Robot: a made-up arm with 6 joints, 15 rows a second.
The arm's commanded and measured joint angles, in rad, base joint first. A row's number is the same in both.
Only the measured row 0 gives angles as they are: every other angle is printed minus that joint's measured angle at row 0.
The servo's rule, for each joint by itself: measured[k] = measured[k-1] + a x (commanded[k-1-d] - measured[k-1]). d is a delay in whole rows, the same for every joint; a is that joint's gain. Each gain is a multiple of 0.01, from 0.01 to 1. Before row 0 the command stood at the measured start. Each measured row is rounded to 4 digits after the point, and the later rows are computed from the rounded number. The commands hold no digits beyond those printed.
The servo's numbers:
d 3
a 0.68 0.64 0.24 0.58 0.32 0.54
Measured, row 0: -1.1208 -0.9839 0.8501 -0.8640 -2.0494 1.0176
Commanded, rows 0 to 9: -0.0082 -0.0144 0.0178 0.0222 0.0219 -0.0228; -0.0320 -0.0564 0.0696 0.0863 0.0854 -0.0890; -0.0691 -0.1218 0.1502 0.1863 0.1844 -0.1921; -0.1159 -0.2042 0.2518 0.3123 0.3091 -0.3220; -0.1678 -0.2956 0.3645 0.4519 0.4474 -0.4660; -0.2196 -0.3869 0.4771 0.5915 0.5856 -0.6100; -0.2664 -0.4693 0.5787 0.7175 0.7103 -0.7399; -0.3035 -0.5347 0.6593 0.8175 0.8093 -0.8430; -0.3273 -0.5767 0.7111 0.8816 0.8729 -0.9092; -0.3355 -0.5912 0.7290 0.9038 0.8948 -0.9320
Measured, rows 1 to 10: 0.0000 0.0000 0.0000 0.0000 0.0000 0.0000; 0.0000 0.0000 0.0000 0.0000 0.0000 0.0000; 0.0000 0.0000 0.0000 0.0000 0.0000 0.0000; -0.0056 -0.0092 0.0043 0.0129 0.0070 -0.0123; -0.0236 -0.0394 0.0200 0.0555 0.0321 -0.0537; -0.0545 -0.0921 0.0512 0.1314 0.0808 -0.1284; -0.0963 -0.1638 0.0993 0.2363 0.1539 -0.2329; -0.1449 -0.2482 0.1629 0.3613 0.2478 -0.3588; -0.1957 -0.3370 0.2383 0.4948 0.3559 -0.4944; -0.2438 -0.4217 0.3200 0.6240 0.4693 -0.6270
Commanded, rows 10 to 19: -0.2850 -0.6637 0.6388 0.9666 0.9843 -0.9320; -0.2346 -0.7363 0.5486 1.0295 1.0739 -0.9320; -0.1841 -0.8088 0.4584 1.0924 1.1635 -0.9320; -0.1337 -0.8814 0.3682 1.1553 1.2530 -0.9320; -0.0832 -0.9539 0.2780 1.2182 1.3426 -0.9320; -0.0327 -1.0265 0.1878 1.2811 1.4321 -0.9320; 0.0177 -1.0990 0.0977 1.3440 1.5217 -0.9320; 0.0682 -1.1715 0.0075 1.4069 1.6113 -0.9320; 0.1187 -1.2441 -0.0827 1.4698 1.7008 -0.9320; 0.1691 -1.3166 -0.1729 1.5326 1.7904 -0.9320
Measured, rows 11 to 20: -0.2844 -0.4940 0.4014 0.7362 0.5781 -0.7436; -0.3136 -0.5469 0.4757 0.8205 0.6724 -0.8330; -0.3285 -0.5753 0.5365 0.8688 0.7436 -0.8865; -0.2989 -0.6319 0.5611 0.9255 0.8206 -0.9111; -0.2552 -0.6987 0.5581 0.9858 0.9017 -0.9224; -0.2069 -0.7692 0.5342 1.0476 0.9855 -0.9276; -0.1571 -0.8410 0.4944 1.1101 1.0711 -0.9300; -0.1068 -0.9133 0.4425 1.1728 1.1580 -0.9311; -0.0564 -0.9857 0.3814 1.2356 1.2457 -0.9316; -0.0060 -1.0582 0.3133 1.2985 1.3340 -0.9318
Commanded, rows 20 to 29: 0.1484 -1.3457 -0.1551 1.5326 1.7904 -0.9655; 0.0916 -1.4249 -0.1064 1.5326 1.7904 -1.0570; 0.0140 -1.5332 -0.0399 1.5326 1.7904 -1.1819; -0.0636 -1.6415 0.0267 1.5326 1.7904 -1.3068; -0.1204 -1.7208 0.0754 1.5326 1.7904 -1.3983; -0.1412 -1.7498 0.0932 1.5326 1.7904 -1.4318; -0.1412 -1.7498 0.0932 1.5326 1.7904 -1.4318; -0.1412 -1.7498 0.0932 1.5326 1.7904 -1.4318; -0.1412 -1.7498 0.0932 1.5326 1.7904 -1.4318; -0.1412 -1.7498 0.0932 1.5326 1.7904 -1.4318
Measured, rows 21 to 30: 0.0445 -1.1307 0.2399 1.3614 1.4227 -0.9319; 0.0950 -1.2033 0.1625 1.4243 1.5117 -0.9320; 0.1454 -1.2758 0.0820 1.4871 1.6009 -0.9320; 0.1474 -1.3205 0.0251 1.5135 1.6615 -0.9501; 0.1095 -1.3873 -0.0065 1.5246 1.7027 -1.0078; 0.0446 -1.4807 -0.0145 1.5292 1.7308 -1.1018; -0.0290 -1.5836 -0.0046 1.5312 1.7499 -1.2125; -0.0912 -1.6714 0.0146 1.5320 1.7629 -1.3128; -0.1252 -1.7216 0.0335 1.5323 1.7717 -1.3771; -0.1361 -1.7396 0.0478 1.5325 1.7777 -1.4066
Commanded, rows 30 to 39: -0.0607 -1.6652 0.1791 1.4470 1.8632 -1.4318; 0.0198 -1.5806 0.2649 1.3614 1.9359 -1.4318; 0.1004 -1.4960 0.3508 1.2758 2.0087 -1.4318; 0.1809 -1.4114 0.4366 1.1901 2.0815 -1.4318; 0.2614 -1.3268 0.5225 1.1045 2.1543 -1.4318; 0.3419 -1.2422 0.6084 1.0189 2.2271 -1.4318; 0.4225 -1.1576 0.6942 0.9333 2.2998 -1.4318; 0.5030 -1.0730 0.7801 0.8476 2.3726 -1.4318; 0.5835 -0.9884 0.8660 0.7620 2.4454 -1.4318; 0.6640 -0.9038 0.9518 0.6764 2.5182 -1.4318
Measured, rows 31 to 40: -0.1396 -1.7461 0.0587 1.5326 1.7818 -1.4202; -0.1407 -1.7485 0.0670 1.5326 1.7846 -1.4265; -0.1410 -1.7493 0.0733 1.5326 1.7865 -1.4294; -0.0864 -1.6955 0.0987 1.4830 1.8110 -1.4307; -0.0142 -1.6220 0.1386 1.4125 1.8510 -1.4313; 0.0637 -1.5414 0.1895 1.3332 1.9015 -1.4316; 0.1434 -1.4582 0.2488 1.2502 1.9591 -1.4317; 0.2236 -1.3741 0.3145 1.1657 2.0216 -1.4318; 0.3040 -1.2897 0.3850 1.0806 2.0874 -1.4318; 0.3846 -1.2052 0.4592 0.9952 2.1554 -1.4318
